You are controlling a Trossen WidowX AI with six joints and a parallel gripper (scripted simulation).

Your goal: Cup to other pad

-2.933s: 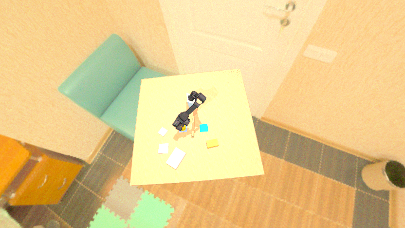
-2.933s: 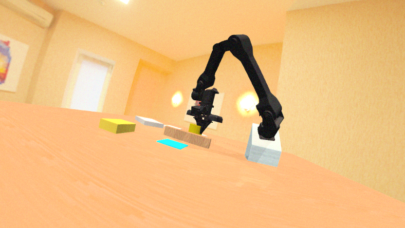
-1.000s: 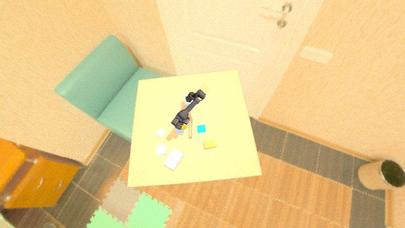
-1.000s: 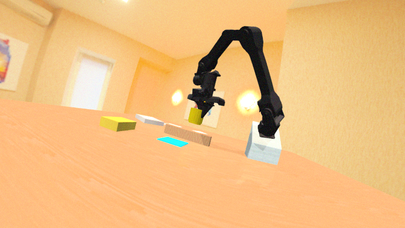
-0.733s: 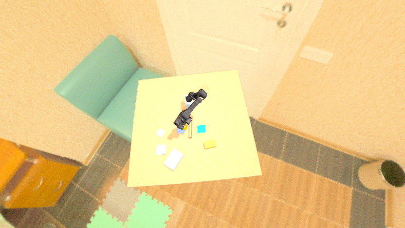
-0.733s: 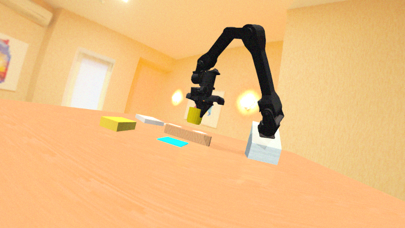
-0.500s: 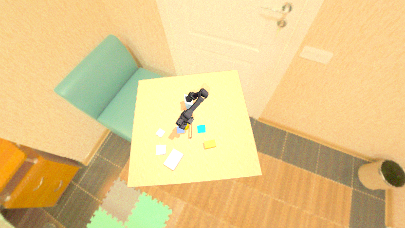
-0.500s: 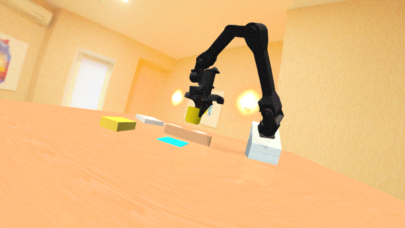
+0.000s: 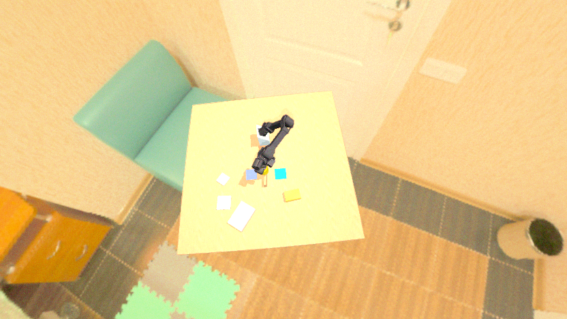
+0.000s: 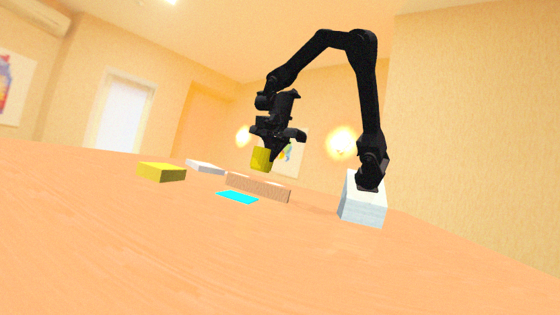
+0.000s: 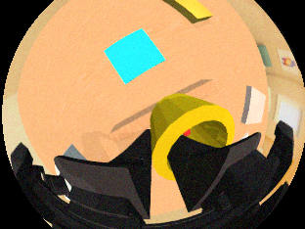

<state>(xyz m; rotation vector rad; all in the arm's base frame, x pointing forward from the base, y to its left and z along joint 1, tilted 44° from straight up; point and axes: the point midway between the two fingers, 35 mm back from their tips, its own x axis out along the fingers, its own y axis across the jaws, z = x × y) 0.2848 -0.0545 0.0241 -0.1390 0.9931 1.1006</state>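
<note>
Now: the cyan pad 40 mm ahead of my gripper tip, 100 mm to the left of it and 110 mm below it. Also, from my gripper tip: yellow cup 20 mm ahead, 20 mm to the right; then wooden bar 20 mm ahead, 10 mm to the right, 90 mm below; then red marble 20 mm ahead, 40 mm to the right, 20 mm below.
</note>
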